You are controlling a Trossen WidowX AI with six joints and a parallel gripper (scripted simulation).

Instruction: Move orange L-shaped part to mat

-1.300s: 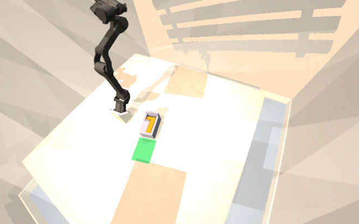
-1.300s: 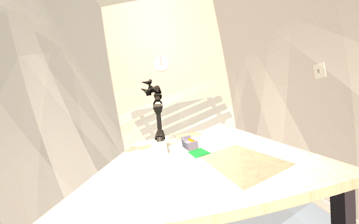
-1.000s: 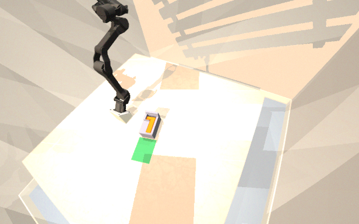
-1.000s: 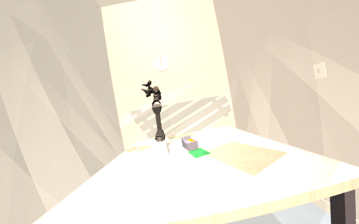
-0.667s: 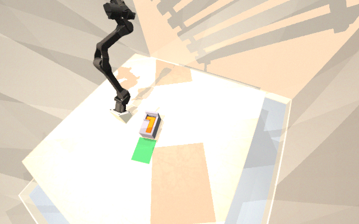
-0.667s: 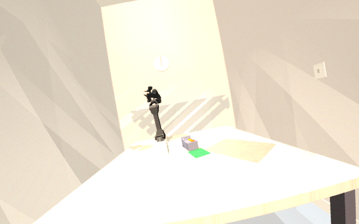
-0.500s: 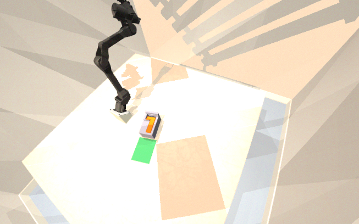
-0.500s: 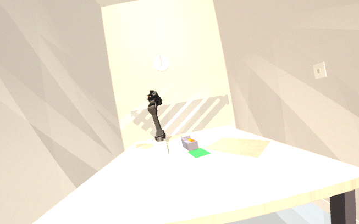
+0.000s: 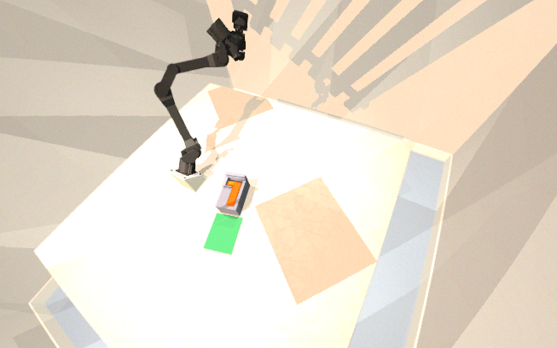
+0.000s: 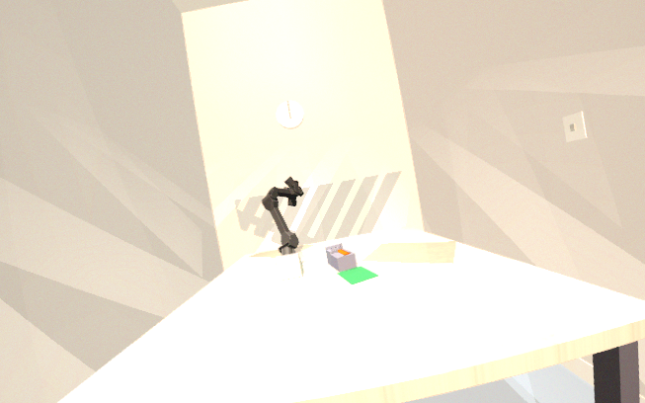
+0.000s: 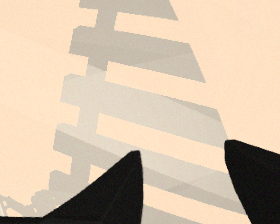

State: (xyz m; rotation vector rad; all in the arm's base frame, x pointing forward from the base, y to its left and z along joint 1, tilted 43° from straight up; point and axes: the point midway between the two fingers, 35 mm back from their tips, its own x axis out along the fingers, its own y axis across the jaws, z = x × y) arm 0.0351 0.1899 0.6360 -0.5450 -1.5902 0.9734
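The orange L-shaped part is 610 mm to the right of my gripper tip, 350 mm below it and 180 mm ahead of it. Also, from my gripper tip: green mat: 770 mm to the right, 410 mm below, 210 mm ahead.
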